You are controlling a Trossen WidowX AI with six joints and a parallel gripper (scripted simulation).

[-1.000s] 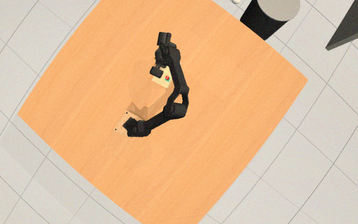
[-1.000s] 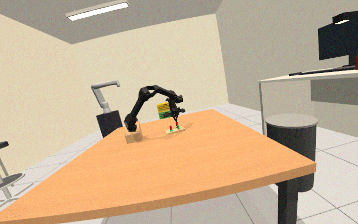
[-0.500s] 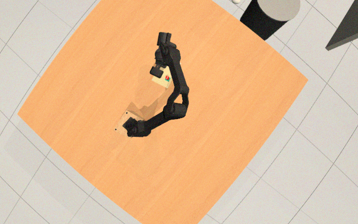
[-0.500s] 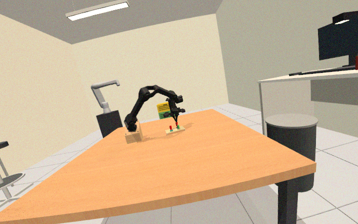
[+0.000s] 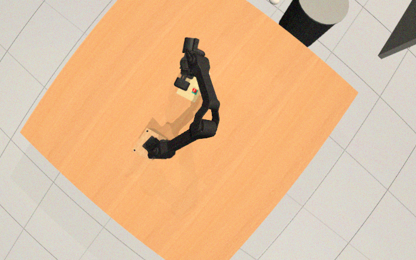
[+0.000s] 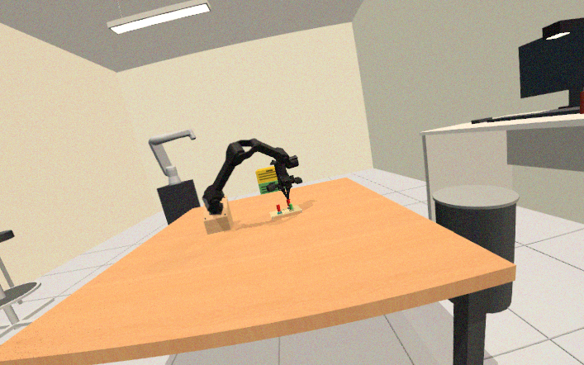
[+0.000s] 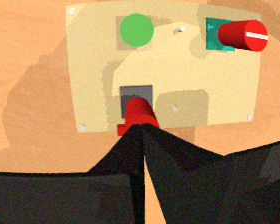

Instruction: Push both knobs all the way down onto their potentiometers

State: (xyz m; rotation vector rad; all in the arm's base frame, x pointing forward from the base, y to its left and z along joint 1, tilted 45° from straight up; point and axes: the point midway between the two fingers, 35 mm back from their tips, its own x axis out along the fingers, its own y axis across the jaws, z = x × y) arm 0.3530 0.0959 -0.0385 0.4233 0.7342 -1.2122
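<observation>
Now: gripper tip 1 cm above the red knob.
</observation>
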